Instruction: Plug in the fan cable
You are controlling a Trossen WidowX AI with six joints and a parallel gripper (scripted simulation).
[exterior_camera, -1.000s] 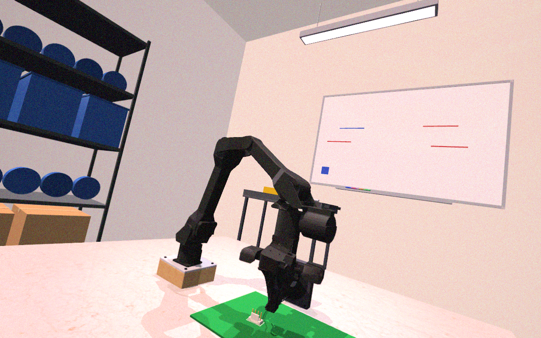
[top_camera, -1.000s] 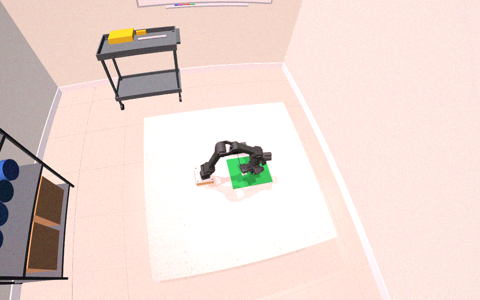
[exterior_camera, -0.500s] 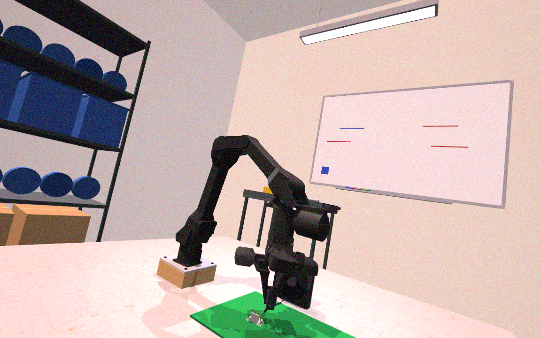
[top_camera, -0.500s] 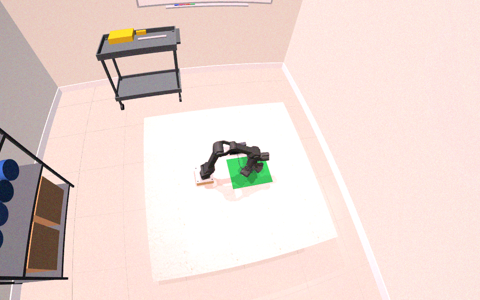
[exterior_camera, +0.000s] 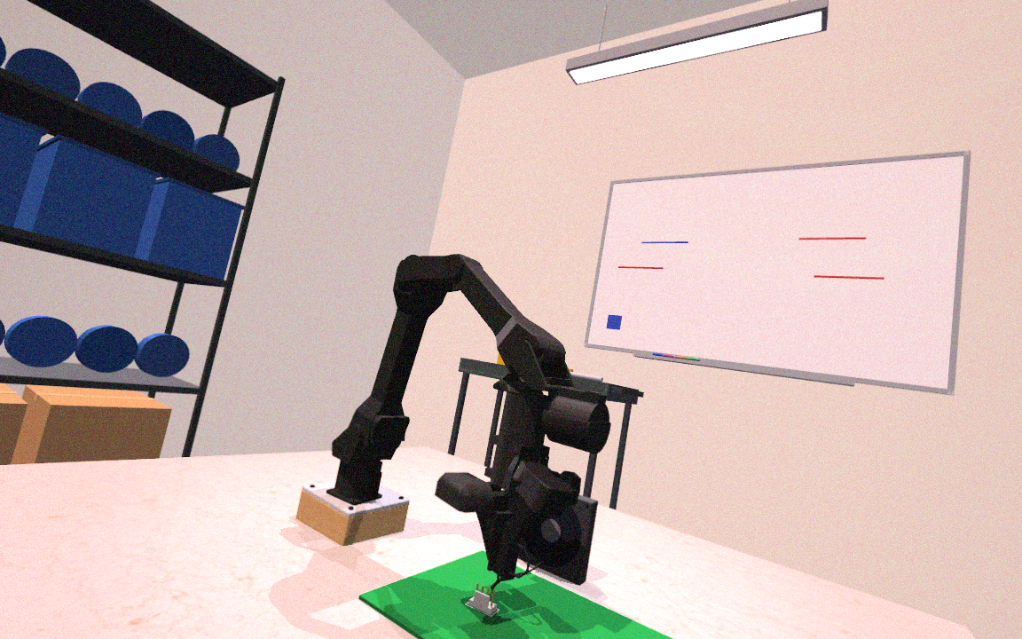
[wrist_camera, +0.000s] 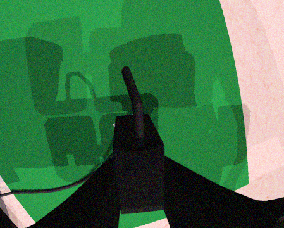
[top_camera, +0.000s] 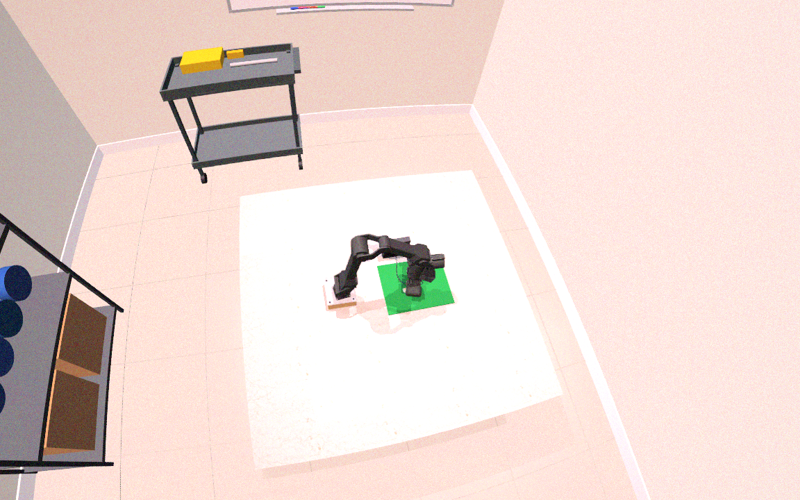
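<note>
Right now the green board is 8 cm below my gripper tip, 4 cm ahead of it and 2 cm to the left of it. Also, from my gripper tip: fan 19 cm to the left; dark plug 1 cm ahead, 1 cm above.
</note>
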